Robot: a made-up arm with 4 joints.
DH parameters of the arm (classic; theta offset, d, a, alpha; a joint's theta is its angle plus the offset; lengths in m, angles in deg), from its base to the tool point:
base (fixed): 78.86 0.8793 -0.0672 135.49
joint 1: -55 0.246 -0.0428 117.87
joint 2: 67.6 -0.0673 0.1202 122
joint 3: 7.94 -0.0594 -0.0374 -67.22
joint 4: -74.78 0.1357 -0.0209 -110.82
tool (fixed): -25.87 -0.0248 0 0
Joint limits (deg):
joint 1: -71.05..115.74
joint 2: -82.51..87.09
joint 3: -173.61..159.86
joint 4: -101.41..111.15
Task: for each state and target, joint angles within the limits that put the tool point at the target. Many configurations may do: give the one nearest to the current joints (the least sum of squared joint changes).
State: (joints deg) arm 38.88 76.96 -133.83 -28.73
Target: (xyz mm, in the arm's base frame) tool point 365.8 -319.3 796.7
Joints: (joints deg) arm 22.30 81.21 -164.53 -36.84
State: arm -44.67 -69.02 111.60 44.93
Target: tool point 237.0 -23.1 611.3
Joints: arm -70.81 -82.51 89.21 -3.74
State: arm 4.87 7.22 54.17 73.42
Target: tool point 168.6 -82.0 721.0
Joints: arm 9.32 5.03 28.63 66.10
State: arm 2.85 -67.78 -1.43 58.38
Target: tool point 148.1 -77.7 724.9
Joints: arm 2.31 -16.97 19.92 69.93
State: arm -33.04 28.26 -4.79 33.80
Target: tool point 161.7 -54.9 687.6
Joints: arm -68.48 36.42 41.52 53.30
